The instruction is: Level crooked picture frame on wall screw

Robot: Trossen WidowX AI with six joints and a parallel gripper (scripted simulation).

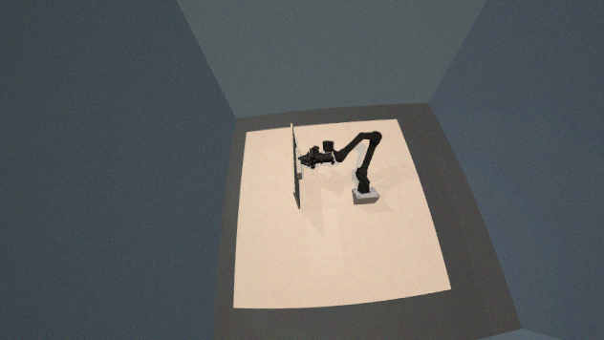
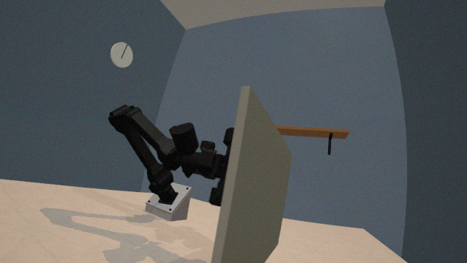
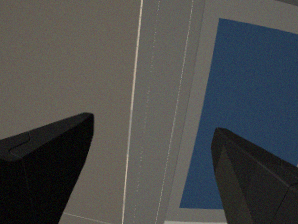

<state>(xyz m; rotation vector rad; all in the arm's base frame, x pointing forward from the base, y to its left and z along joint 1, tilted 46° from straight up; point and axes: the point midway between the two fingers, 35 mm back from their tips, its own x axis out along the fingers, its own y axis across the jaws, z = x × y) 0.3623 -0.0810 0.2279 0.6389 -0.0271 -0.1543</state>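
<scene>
Now: the picture frame 5 cm below my gripper tip, 1 cm to the right of it and 1 cm ahead of it. From my gripper tip the other things lie so: wall panel (7 cm below, 2 cm ahead, 1 cm to the left).
</scene>
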